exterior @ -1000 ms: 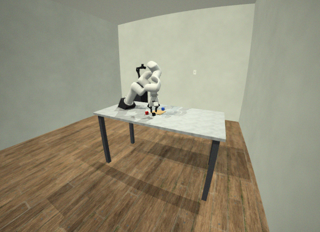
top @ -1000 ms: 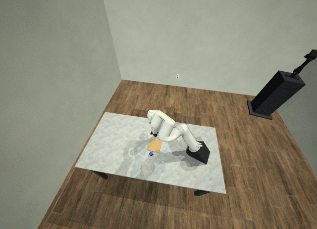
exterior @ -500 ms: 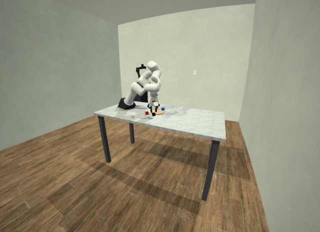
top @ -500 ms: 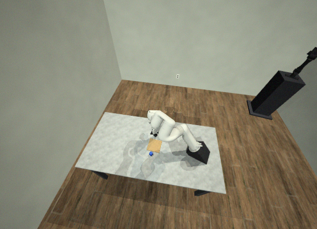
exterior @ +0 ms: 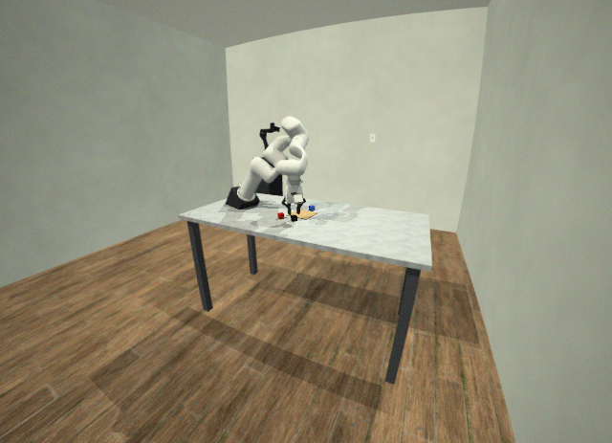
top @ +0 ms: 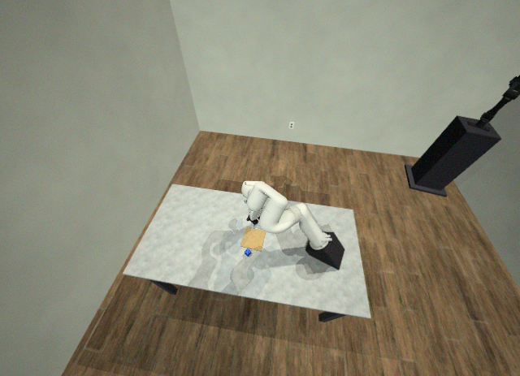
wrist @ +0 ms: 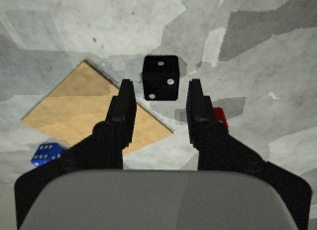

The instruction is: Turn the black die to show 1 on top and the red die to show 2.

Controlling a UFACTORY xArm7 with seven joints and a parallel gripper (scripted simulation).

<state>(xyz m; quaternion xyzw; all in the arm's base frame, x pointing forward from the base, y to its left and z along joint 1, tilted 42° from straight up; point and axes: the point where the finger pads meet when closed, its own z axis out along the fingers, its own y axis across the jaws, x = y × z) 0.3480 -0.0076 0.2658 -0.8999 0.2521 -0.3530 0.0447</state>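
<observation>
My hand is 40 mm above the black die. Also, from my hand: blue die (220 mm to the left, 40 mm below, 20 mm behind); then red die (90 mm behind, 40 mm below, 10 mm to the right); then tan mat (120 mm to the left, 50 mm below, 30 mm behind).
</observation>
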